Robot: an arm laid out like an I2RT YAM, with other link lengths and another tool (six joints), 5 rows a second.
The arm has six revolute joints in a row. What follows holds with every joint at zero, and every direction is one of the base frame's. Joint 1 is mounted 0.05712 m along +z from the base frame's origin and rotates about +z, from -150.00 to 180.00 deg. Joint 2 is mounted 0.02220 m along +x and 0.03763 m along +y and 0.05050 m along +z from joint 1 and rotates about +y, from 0.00 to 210.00 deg. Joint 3 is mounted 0.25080 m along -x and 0.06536 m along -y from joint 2 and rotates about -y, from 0.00 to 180.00 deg. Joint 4 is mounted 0.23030 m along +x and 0.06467 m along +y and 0.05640 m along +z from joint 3 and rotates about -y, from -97.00 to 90.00 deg. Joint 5 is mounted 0.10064 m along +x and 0.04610 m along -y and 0.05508 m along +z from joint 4 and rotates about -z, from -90.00 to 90.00 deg. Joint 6 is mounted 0.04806 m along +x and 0.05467 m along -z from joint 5 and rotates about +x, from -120.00 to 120.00 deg. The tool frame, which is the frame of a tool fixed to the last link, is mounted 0.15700 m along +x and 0.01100 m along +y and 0.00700 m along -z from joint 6; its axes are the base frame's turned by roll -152.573, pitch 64.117 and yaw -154.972 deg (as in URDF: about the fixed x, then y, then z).
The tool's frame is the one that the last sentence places.
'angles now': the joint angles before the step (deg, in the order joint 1, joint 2, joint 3, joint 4, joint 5, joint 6). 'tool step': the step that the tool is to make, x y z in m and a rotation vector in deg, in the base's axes. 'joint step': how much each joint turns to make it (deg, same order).
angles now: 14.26, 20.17, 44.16, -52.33, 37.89, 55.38
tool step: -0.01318, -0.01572, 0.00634, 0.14, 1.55, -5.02
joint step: 0.01, 2.75, 4.61, -5.84, 4.08, 3.90
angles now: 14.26, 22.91, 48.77, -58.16, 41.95, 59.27
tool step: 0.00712, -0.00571, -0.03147, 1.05, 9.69, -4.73
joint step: -1.59, 11.78, 2.75, -4.24, 0.38, 6.09
